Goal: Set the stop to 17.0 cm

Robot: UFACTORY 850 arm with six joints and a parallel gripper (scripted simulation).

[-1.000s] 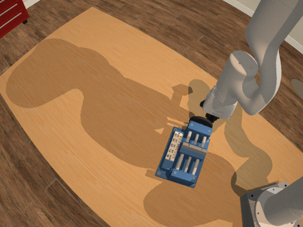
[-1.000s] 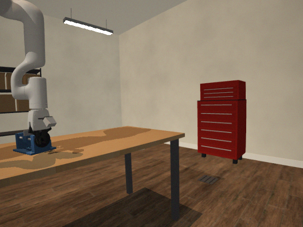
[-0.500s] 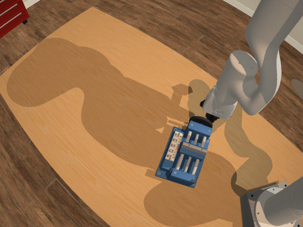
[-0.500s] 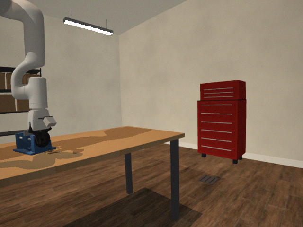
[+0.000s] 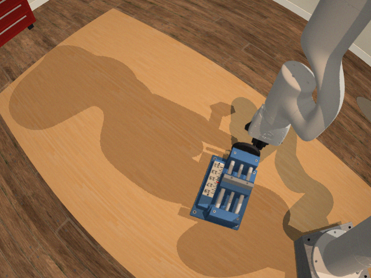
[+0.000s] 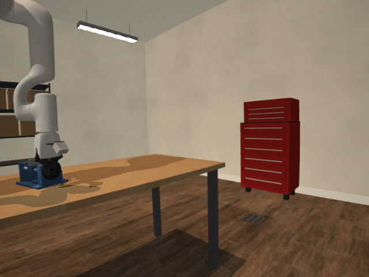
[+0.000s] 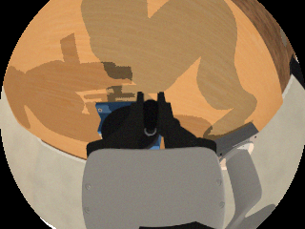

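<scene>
My gripper is now 150 mm to the right of the grey stop bar and 30 mm past it. Also, from my hand: black handwheel 20 mm to the left.
</scene>
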